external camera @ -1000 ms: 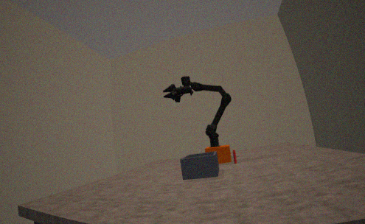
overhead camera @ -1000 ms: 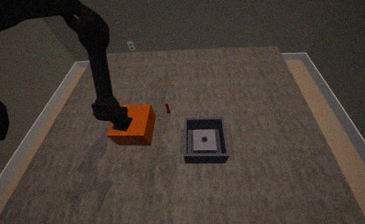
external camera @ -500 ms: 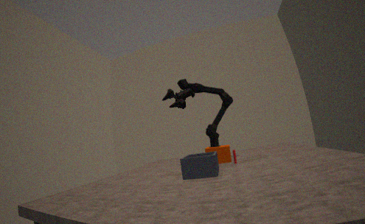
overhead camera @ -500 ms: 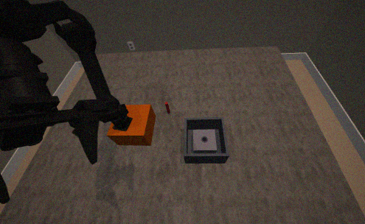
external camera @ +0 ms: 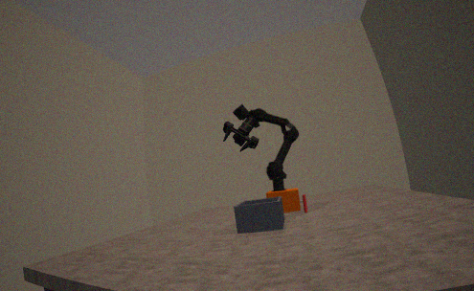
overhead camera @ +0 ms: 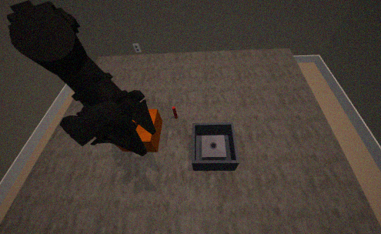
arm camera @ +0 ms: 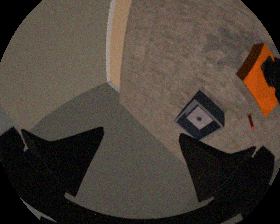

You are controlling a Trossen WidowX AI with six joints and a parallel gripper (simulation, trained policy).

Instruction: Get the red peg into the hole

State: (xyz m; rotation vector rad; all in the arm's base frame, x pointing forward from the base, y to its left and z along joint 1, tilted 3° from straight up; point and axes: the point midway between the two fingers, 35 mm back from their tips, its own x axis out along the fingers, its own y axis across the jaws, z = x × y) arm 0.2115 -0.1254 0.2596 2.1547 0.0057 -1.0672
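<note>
Right now the red peg is 31 cm below my gripper tip, 28 cm to the left of it and 9 cm behind it. Round my gripper tip: grey box (32 cm below, 14 cm to the left, 11 cm ahead); pale plate (31 cm below, 14 cm to the left, 11 cm ahead).
</note>
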